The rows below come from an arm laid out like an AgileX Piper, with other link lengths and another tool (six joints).
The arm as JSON. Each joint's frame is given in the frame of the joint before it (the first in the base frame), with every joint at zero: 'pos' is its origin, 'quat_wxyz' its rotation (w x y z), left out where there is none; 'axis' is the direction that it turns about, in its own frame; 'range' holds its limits. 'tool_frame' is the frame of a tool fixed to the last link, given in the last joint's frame.
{
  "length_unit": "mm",
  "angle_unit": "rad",
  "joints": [
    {
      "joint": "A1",
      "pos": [
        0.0,
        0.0,
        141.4
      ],
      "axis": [
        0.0,
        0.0,
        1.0
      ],
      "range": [
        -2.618,
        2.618
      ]
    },
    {
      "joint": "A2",
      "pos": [
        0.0,
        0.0,
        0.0
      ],
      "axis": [
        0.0,
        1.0,
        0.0
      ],
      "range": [
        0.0,
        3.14
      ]
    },
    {
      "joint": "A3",
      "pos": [
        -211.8,
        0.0,
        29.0
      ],
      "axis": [
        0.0,
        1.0,
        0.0
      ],
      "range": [
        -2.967,
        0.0
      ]
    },
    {
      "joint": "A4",
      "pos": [
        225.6,
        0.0,
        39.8
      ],
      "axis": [
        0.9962,
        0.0,
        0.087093
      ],
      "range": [
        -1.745,
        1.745
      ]
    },
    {
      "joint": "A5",
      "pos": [
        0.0,
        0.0,
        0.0
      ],
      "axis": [
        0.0,
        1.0,
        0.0
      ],
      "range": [
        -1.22,
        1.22
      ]
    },
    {
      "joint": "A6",
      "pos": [
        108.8,
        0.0,
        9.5
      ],
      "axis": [
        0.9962,
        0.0,
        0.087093
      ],
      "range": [
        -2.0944,
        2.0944
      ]
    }
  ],
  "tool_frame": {
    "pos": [
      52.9,
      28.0,
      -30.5
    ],
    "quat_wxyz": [
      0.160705,
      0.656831,
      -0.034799,
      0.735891
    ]
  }
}
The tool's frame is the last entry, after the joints.
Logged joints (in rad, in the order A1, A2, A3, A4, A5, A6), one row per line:
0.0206, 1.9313, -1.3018, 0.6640, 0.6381, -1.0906
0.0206, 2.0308, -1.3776, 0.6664, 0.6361, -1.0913
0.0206, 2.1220, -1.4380, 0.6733, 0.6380, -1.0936
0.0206, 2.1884, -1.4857, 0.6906, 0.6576, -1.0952
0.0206, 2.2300, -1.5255, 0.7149, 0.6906, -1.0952
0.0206, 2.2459, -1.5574, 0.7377, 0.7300, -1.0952
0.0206, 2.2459, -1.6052, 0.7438, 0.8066, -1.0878
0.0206, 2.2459, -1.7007, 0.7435, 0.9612, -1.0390
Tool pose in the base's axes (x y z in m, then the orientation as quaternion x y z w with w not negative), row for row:
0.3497, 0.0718, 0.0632, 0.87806, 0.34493, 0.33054, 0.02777
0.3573, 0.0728, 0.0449, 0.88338, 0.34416, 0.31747, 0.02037
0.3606, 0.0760, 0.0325, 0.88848, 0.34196, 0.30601, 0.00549
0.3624, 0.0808, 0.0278, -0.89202, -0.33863, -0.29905, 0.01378
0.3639, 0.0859, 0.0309, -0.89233, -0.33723, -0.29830, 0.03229
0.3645, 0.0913, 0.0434, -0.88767, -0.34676, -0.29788, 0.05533
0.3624, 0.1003, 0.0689, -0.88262, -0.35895, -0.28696, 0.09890
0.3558, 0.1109, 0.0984, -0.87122, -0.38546, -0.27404, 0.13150
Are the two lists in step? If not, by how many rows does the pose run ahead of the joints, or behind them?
The pose runs 1 row ahead of the joints: the pose in row i belongs to the joints in row i + 1.
